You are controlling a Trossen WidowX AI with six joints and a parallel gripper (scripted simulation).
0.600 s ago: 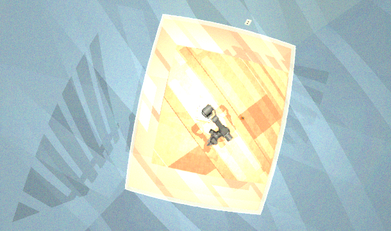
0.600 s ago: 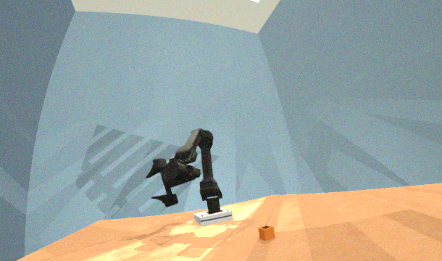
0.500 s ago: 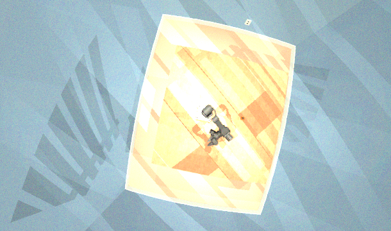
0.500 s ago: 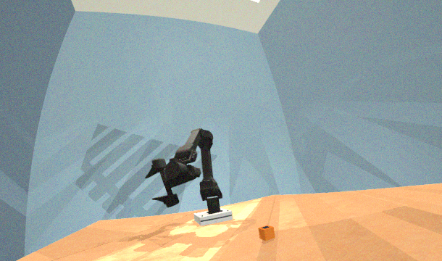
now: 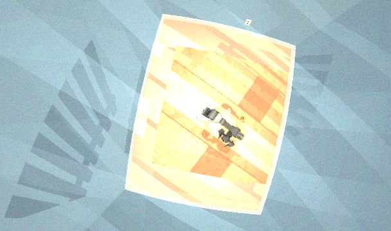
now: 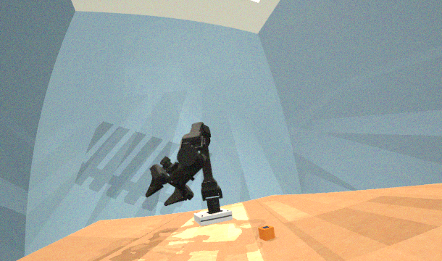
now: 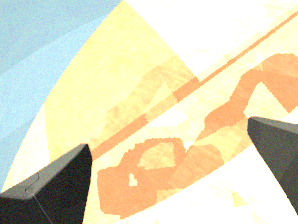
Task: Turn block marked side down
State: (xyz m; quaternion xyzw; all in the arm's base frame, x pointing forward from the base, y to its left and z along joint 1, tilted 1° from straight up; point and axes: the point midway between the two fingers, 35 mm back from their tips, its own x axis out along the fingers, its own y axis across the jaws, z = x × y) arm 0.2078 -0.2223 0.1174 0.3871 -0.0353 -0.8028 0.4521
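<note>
My gripper tip is 27 cm to the right of the orange block, 19 cm short of it and 11 cm above it.
</note>
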